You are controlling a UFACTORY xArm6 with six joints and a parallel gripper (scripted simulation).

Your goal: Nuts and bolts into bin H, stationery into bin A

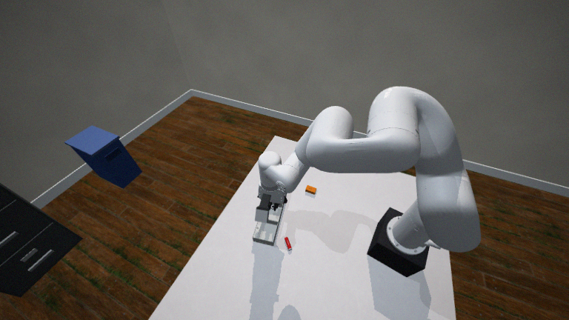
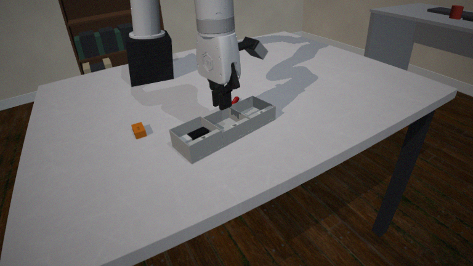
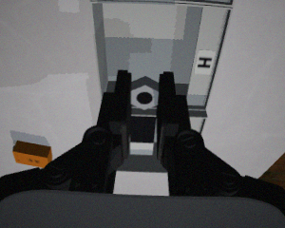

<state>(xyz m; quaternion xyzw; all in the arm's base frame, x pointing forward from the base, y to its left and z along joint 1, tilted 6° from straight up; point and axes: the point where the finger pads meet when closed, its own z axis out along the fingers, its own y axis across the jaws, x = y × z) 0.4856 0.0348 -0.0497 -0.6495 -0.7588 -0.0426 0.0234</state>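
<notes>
Now: the grey three-compartment bin row 1 cm ahead of my hand and 7 cm below it. Also, from my hand: hex nut (2 cm below); then black block (1 cm ahead, 9 cm to the right, 6 cm below); then red cylindrical marker (10 cm behind, 9 cm to the left, 8 cm below).
</notes>
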